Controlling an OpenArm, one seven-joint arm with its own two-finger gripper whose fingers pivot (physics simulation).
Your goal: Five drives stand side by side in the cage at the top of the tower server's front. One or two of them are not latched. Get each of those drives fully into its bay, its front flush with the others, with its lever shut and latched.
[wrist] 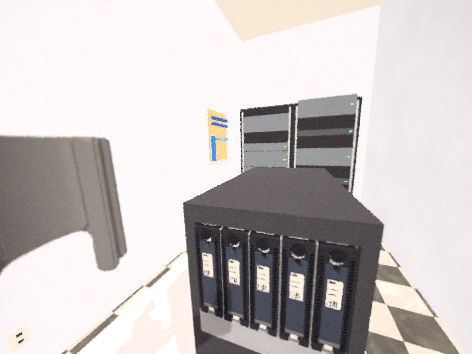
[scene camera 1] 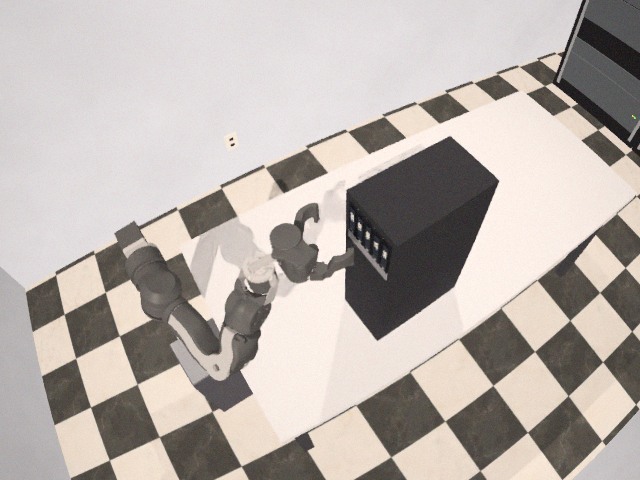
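Observation:
The black tower server (scene camera 1: 421, 268) (wrist: 285, 197) stands upright, its front facing my gripper. Five dark blue drives with pale labels stand side by side in its cage: the leftmost drive (scene camera 1: 352, 219) (wrist: 207, 289), the second drive (wrist: 234, 295), the middle drive (scene camera 1: 367, 237) (wrist: 263, 302), the fourth drive (wrist: 296, 312) and the rightmost drive (scene camera 1: 384, 255) (wrist: 333, 322). Their fronts look about level and no lever visibly swings out; small gaps and latches cannot be told. My gripper (scene camera 1: 334, 238) is open and empty in front of the tower, its fingers spread wide. One finger shows at the left of the wrist view.
The tower stands on a long white table (scene camera 1: 320, 356). A pale ledge (scene camera 1: 368, 256) (wrist: 230, 332) runs below the drives. The wall (scene camera 1: 155, 77) rises beyond the table's far long edge. Server racks (scene camera 1: 604, 67) (wrist: 267, 125) stand behind the tower.

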